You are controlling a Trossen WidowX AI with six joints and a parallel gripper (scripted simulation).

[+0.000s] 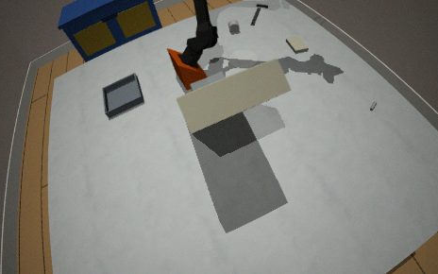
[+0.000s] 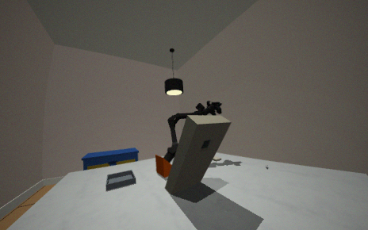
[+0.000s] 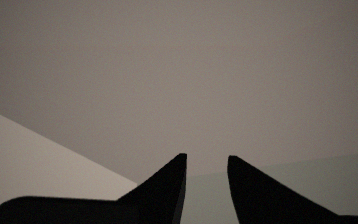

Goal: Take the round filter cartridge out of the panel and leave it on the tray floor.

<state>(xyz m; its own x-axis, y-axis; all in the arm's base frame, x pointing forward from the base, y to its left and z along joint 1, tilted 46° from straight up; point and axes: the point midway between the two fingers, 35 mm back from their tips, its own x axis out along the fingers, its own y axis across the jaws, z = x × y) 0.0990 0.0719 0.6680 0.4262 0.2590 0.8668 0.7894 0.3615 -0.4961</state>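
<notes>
My gripper tip is now 27 cm short of the round filter cartridge, 57 cm to the left of it and 26 cm above it. The rest, counted from my gripper tip: tan service panel 23 cm ahead, 57 cm to the right, 33 cm below; then tan flat block 4 cm behind, 11 cm to the right, 50 cm below; then small grey bit 36 cm ahead, 7 cm to the right, 50 cm below.
</notes>
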